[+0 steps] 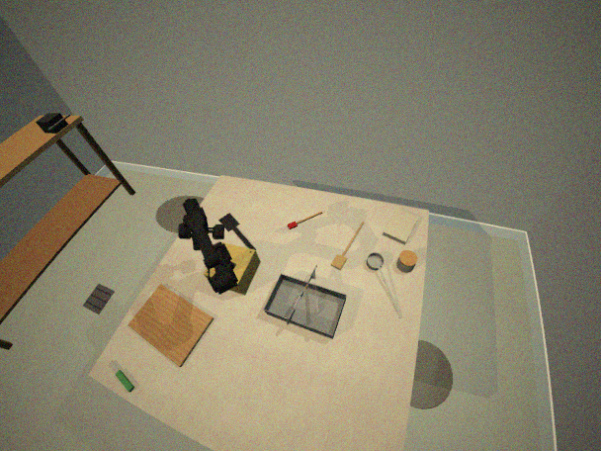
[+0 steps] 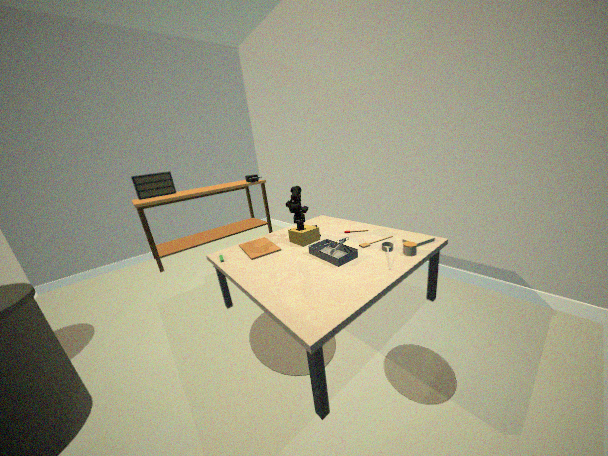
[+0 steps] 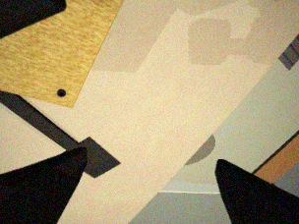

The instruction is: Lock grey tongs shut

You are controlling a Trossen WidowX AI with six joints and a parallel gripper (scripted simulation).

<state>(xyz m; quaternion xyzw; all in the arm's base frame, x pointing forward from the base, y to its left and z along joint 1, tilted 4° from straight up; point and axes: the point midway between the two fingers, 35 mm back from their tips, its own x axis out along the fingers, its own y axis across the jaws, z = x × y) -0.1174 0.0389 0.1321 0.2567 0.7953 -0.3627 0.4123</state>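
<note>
Right now my gripper tip is 490 mm short of the yellow slider, 130 mm above it and 50 mm to the right of it. From my gripper tip the other things lie so: black spatula (200 mm below, 190 mm to the left, 30 mm behind); then wooden board (380 mm to the right, 200 mm below); then roasting tin (520 mm ahead, 170 mm below, 10 mm to the right).
</note>
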